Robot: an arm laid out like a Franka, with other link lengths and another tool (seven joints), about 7 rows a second.
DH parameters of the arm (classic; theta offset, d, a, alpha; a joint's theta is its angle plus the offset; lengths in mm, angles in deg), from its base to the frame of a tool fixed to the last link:
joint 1: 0 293.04 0 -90
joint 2: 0 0 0 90
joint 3: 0 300.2 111.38 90
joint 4: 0 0 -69.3 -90
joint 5: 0 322.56 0 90
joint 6: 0 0 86.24 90
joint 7: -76 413.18 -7.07 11.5
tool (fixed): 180 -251.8 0 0
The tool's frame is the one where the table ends.
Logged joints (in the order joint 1, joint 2, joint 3, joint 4, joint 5, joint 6, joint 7), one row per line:
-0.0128, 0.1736, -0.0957, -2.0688, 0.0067, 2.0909, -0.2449
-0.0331, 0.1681, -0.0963, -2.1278, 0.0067, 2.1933, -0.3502
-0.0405, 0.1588, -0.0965, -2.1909, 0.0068, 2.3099, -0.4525
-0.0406, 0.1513, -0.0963, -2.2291, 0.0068, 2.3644, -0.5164
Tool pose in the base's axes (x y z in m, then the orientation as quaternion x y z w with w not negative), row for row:
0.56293, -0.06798, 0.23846, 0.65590, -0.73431, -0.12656, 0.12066
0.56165, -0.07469, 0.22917, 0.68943, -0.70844, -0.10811, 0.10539
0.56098, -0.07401, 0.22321, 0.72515, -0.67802, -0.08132, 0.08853
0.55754, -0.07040, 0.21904, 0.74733, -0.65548, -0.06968, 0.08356
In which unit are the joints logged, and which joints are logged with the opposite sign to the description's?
The joints are logged in radians. Opposite sign: none.
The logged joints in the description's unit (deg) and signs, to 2 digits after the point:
-0.73, 9.95, -5.48, -118.53, 0.38, 119.80, -14.03
-1.90, 9.63, -5.52, -121.91, 0.38, 125.67, -20.06
-2.32, 9.10, -5.53, -125.53, 0.39, 132.35, -25.93
-2.33, 8.67, -5.52, -127.72, 0.39, 135.47, -29.59

